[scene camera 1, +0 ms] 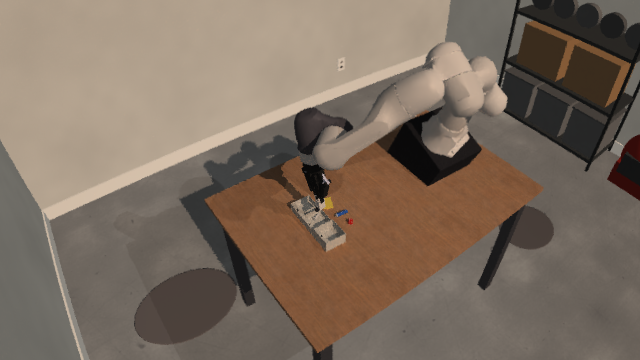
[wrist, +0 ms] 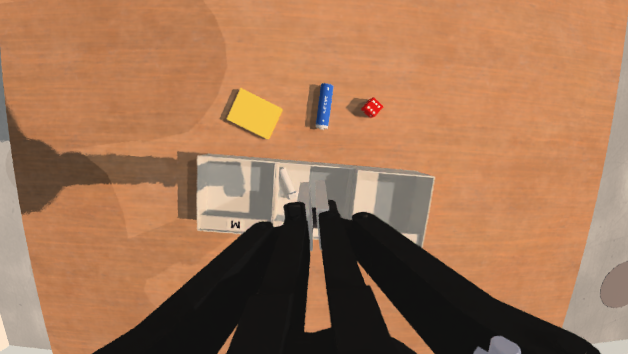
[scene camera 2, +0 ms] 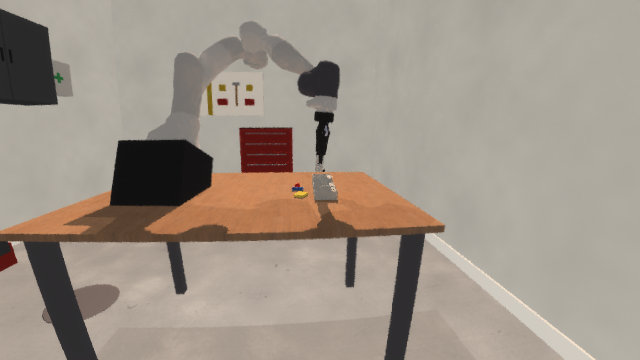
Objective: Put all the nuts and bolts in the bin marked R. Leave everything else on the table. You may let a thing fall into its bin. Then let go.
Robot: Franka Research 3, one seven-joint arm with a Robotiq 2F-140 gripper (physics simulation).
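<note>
My gripper (scene camera 1: 318,206) (scene camera 2: 320,168) (wrist: 313,196) is shut above the middle compartment of a pale grey three-part bin tray (scene camera 1: 335,242) (scene camera 2: 325,196) (wrist: 274,192). A small dark nut or bolt (wrist: 314,217) is between the fingers, mostly hidden by them; its shape cannot be told. A pale, slim bolt-like piece (wrist: 286,181) lies in the middle compartment in the wrist view. The left compartment there has a label (wrist: 235,224) that looks like M or W upside down. The middle compartment's label is hidden behind the fingers, and the right one's is not readable.
A yellow block (scene camera 1: 328,203) (scene camera 2: 300,194) (wrist: 254,114), a blue battery (scene camera 1: 341,213) (scene camera 2: 297,189) (wrist: 324,106) and a red die (scene camera 1: 350,221) (scene camera 2: 297,185) (wrist: 372,107) lie on the table beside the tray's long side. The black robot base (scene camera 1: 425,165) (scene camera 2: 147,172) stands farther off.
</note>
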